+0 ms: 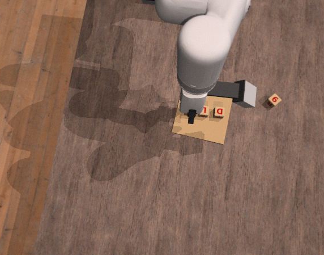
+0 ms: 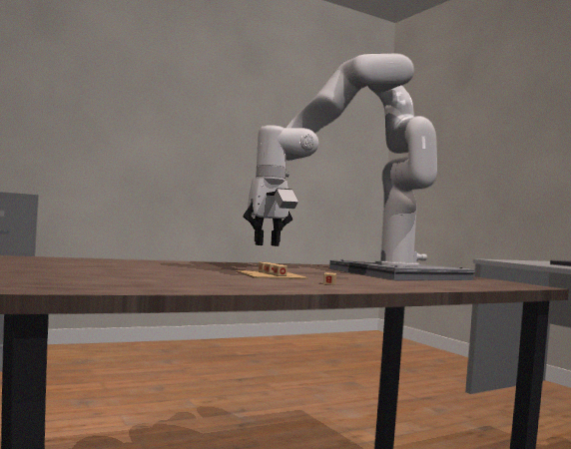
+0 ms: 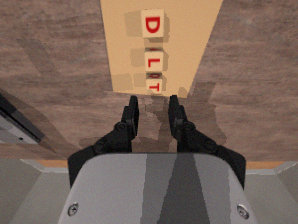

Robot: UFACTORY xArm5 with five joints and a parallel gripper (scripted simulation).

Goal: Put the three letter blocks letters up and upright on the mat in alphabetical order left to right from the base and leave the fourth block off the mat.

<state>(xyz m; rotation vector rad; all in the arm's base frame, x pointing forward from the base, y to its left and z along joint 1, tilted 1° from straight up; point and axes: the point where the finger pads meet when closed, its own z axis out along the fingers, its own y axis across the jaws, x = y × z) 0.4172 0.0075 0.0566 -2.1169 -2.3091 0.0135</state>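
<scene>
The tan mat is 9 cm below my hand and 4 cm to the left of it.
</scene>
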